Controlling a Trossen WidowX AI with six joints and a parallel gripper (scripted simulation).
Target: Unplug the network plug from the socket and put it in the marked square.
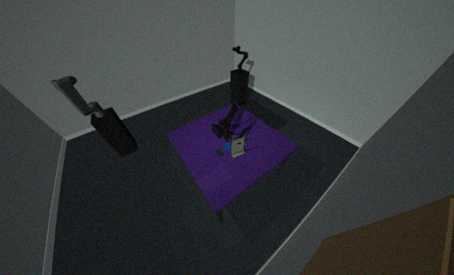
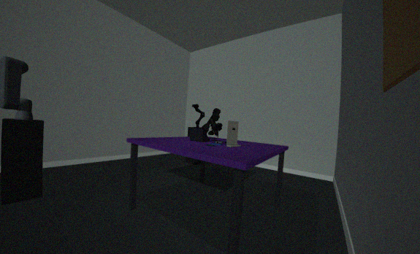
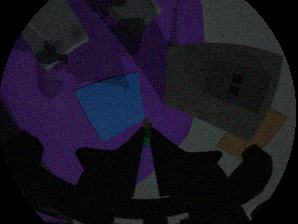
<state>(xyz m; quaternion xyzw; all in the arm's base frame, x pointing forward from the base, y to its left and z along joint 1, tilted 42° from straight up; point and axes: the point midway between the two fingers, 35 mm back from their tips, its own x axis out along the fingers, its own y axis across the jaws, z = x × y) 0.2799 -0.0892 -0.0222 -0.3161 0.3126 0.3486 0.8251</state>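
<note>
My gripper tip is now 80 mm above the blue marked square and 10 mm past it. From my gripper tip the other things lie so: pale upright panel 150 mm ahead, 50 mm to the left, 20 mm above; network plug right at my gripper tip.
</note>
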